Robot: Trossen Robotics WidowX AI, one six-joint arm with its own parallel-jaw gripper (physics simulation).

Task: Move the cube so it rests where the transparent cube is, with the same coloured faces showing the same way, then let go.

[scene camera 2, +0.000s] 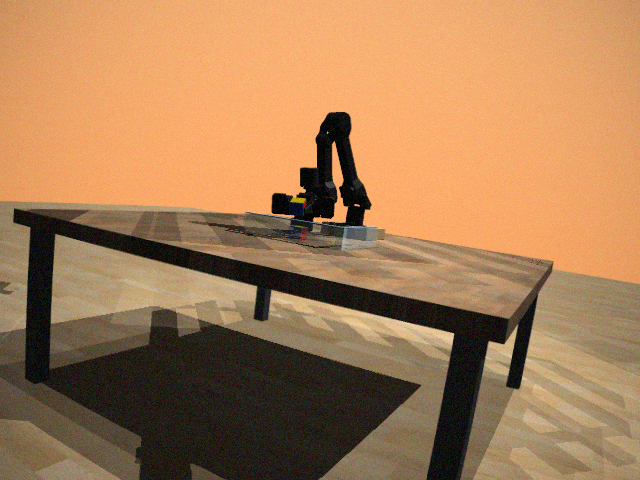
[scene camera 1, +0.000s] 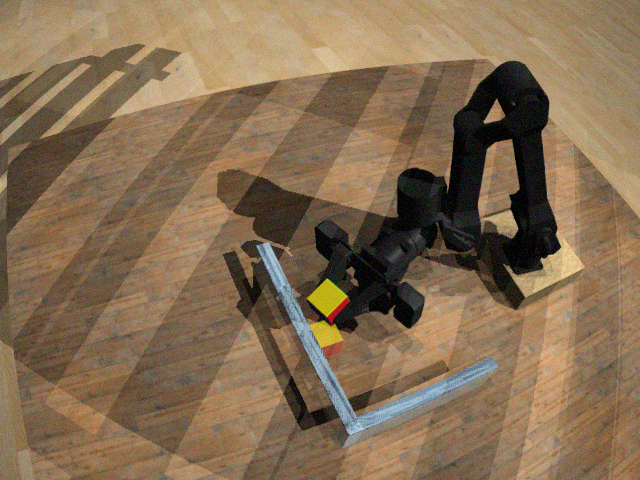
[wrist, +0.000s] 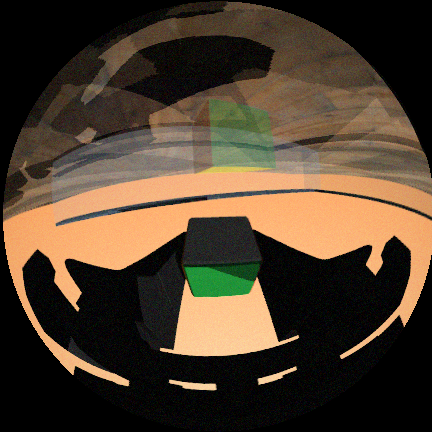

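Pixels of known places: gripper, between the fingertips: (scene camera 2: 296, 210) (scene camera 1: 322, 311) (wrist: 218, 236); arm's base, origin of its link: (scene camera 2: 354, 225) (scene camera 1: 522, 257).
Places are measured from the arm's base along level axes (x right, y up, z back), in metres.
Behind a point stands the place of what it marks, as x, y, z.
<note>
The solid cube (scene camera 1: 327, 299) {-0.053, 0.071, -0.377} (scene camera 2: 297, 208) {-0.059, 0.049, -0.386} (wrist: 221, 280) {-0.037, 0.056, -0.353} has yellow on top, with red and blue sides in the scene views. The wrist view shows its green side and dark underside. My gripper (scene camera 1: 336, 301) {-0.052, 0.042, -0.379} (scene camera 2: 298, 206) {-0.052, 0.042, -0.379} (wrist: 218, 236) {-0.052, 0.042, -0.379} is shut on it and holds it above the table. The transparent cube (scene camera 1: 326, 335) {-0.066, -0.002, -0.373} (scene camera 2: 303, 233) (wrist: 241, 135) {-0.056, -0.019, -0.355} stands lower, on the table beside the long wall, also yellow on top. It shows a red side in scene camera 1 and green in the wrist view. The held cube looks turned a little relative to it.
A low, clear wall with pale blue top edges (scene camera 1: 294, 315) {-0.037, 0.018, -0.412} (scene camera 2: 359, 233) {-0.209, 0.002, -0.286} forms an L. Its long arm runs close beside both cubes, and its short arm (scene camera 1: 423, 396) {-0.197, 0.019, -0.277} reaches toward the right in scene camera 1. The arm's wooden base block (scene camera 1: 553, 279) {-0.057, 0.000, 0.043} stands behind.
</note>
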